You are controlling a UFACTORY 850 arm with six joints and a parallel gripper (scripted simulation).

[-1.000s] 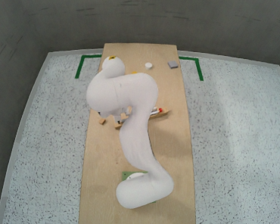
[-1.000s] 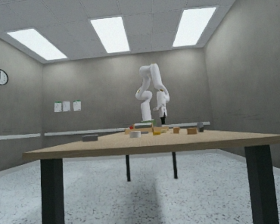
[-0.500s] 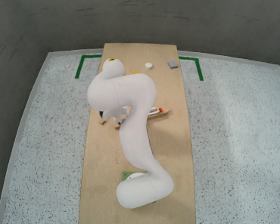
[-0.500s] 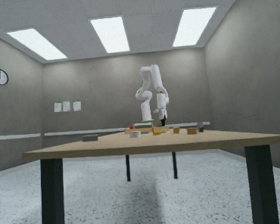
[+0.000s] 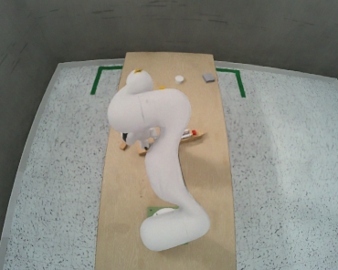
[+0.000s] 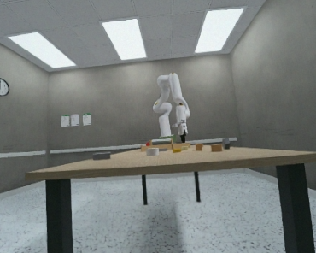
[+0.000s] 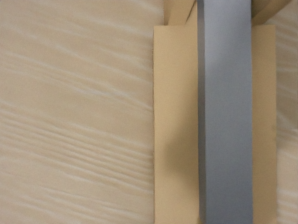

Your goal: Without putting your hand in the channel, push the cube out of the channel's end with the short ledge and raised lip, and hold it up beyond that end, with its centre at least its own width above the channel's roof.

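Now: hand 11 cm short of the red piece, 31 cm to the left of it and 1 cm above it. From my hand the other things lie so: wooden channel: 7 cm ahead, 19 cm to the right, 1 cm below; small tan block: 1 cm ahead, 15 cm to the left, 5 cm below; grey rod: 3 cm ahead, 9 cm to the right, 1 cm below.
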